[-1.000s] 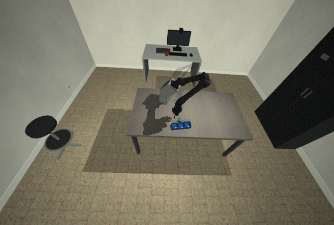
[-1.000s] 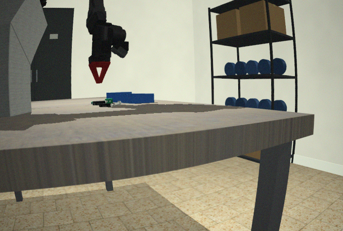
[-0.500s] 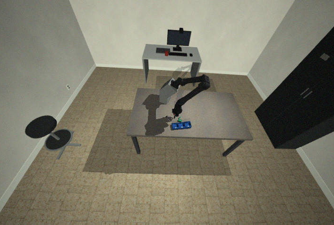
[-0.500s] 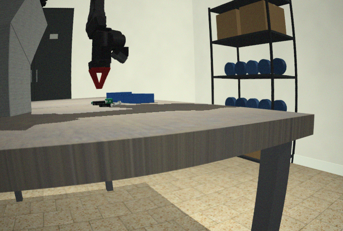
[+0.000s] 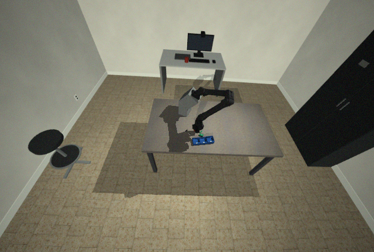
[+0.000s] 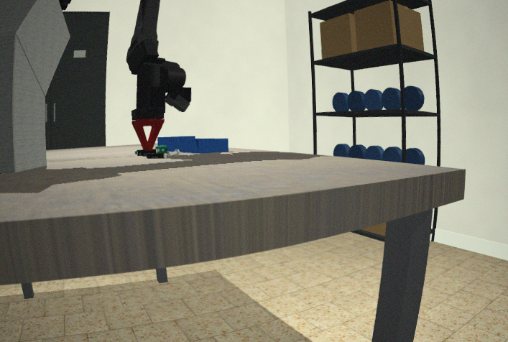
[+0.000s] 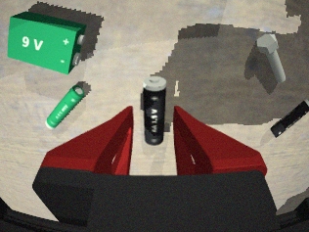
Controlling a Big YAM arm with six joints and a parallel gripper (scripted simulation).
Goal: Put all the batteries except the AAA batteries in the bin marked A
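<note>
Right now my hand is 13 cm short of the blue tray and 9 cm to the right of it. Also, from my hand: green 9 V battery: 4 cm ahead, 6 cm to the left, 1 cm below; white bolt: 5 cm ahead, 7 cm to the right, 1 cm below; thin green battery: 1 cm behind, 7 cm to the left, 1 cm below.
</note>
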